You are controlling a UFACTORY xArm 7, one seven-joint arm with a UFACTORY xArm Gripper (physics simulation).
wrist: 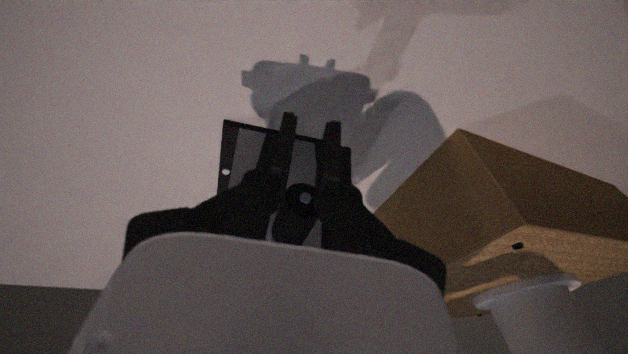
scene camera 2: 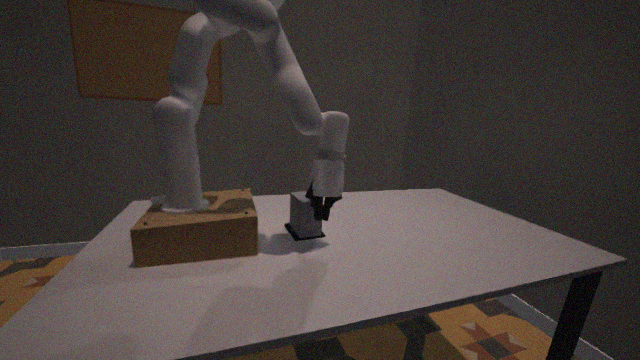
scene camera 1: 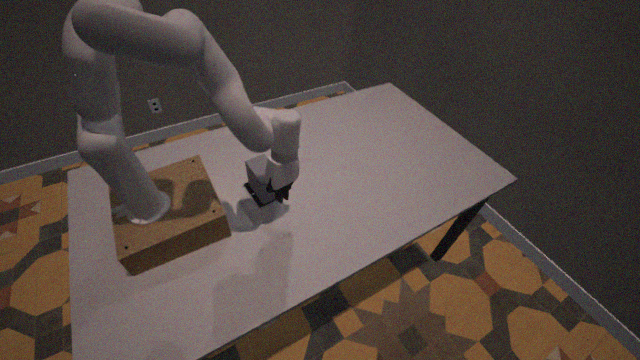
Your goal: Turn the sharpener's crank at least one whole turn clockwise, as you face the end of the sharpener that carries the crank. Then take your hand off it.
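Pixels of known places: gripper, between the fingertips: (wrist: 308,136) (scene camera 2: 320,219) (scene camera 1: 281,199); arm's base, origin of its link: (wrist: 520,289) (scene camera 2: 186,207) (scene camera 1: 149,208).
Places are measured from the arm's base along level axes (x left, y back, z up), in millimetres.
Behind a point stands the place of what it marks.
Note:
The sharpener (scene camera 1: 257,169) {x -6, y -347, z 22 mm} (scene camera 2: 303,215) {x -64, y -343, z -21 mm} (wrist: 303,156) {x -63, y -347, z -75 mm} is a grey box on a thin black base, standing upright on the table. Its black crank (wrist: 295,222) {x -111, y -377, z 32 mm} shows in the wrist view as a short arm with a round end and a light dot, seen between the bases of my fingers. In both scene views the crank is hidden or too dark to tell from the fingers. My gripper (scene camera 1: 283,196) {x -135, y -377, z -8 mm} (scene camera 2: 322,216) {x -135, y -377, z -8 mm} (wrist: 308,136) {x -135, y -377, z -8 mm} is shut to a narrow gap with nothing between the fingertips. It points down at the sharpener's crank end, its tips above the table. Contact with the crank cannot be told.
A wooden block (scene camera 1: 175,246) {x -136, y -38, z -44 mm} (scene camera 2: 195,242) {x -137, y -41, z -50 mm} (wrist: 425,210) {x -54, y -197, z -53 mm} carries the arm's base, on the left of the sharpener in the scene views. Both stand on the pale table (scene camera 1: 380,170) {x -102, y -830, z -106 mm} (scene camera 2: 425,250) {x -203, y -706, z -106 mm} (wrist: 100,100) {x -36, y -523, z -106 mm}. The arm arches over from the block to the sharpener.

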